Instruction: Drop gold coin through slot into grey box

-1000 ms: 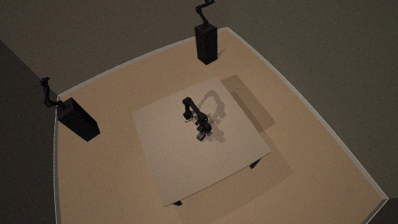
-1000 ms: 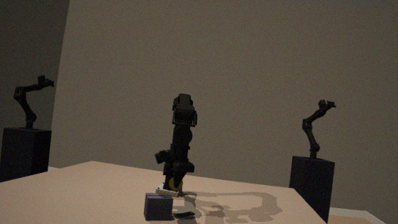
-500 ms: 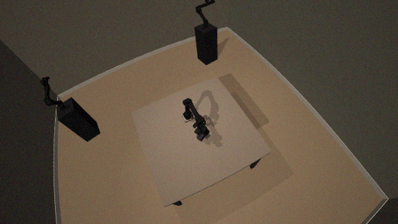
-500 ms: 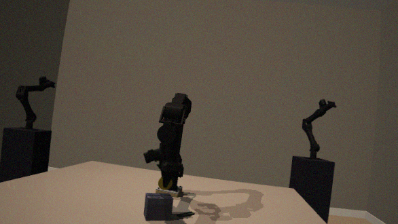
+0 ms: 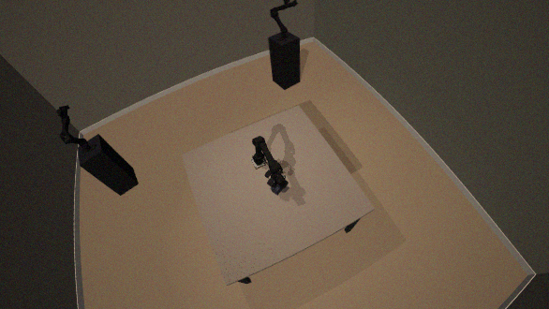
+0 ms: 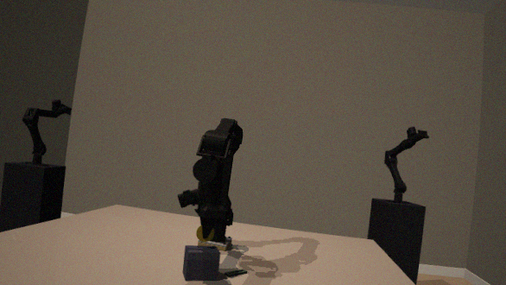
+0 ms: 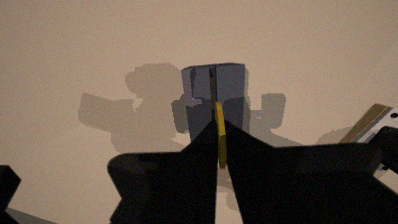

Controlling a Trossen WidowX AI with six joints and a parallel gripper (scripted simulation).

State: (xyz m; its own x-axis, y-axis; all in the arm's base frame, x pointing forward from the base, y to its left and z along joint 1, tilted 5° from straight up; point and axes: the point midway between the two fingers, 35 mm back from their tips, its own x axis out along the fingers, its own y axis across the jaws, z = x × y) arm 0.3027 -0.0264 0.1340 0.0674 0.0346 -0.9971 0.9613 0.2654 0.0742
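Right now my gripper tip is 1 cm below the gold coin.
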